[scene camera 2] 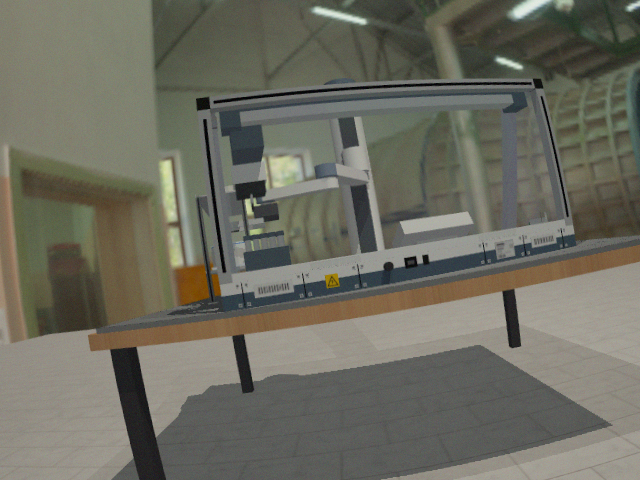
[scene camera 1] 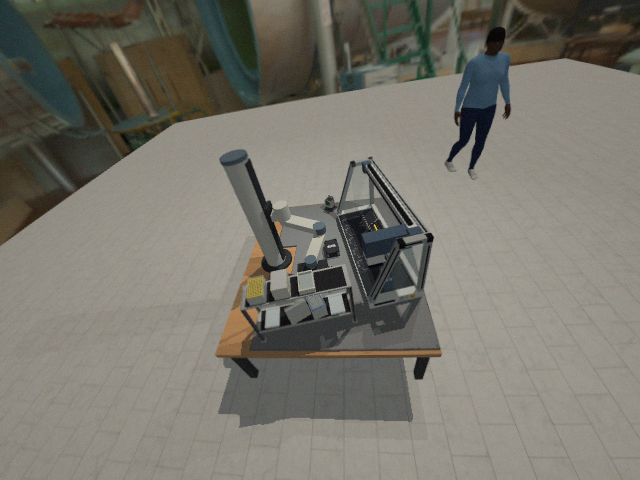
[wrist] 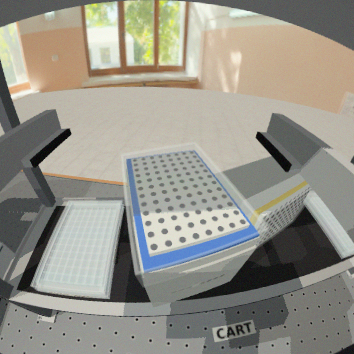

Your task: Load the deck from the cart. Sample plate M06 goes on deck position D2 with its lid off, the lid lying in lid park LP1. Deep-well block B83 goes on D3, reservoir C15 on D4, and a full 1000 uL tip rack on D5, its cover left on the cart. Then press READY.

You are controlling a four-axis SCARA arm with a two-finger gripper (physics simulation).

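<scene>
My gripper is wide open and empty above the cart's lower shelf; in scene camera 2 it shows as a dark block. Below and between its fingers, a grey tip rack with a blue rim and clear cover stands upright, slightly turned. To its right a yellow-banded rack leans tilted; whether the two touch is unclear. A clear lidded plate lies left of the blue-rimmed rack, and another plate lies at the far right. M06, B83 and C15 labels are unreadable.
The cart has an upper shelf holding a yellow rack, a tall pale block and a pale plate. The framed deck machine stands beside it. The arm column stands behind the cart.
</scene>
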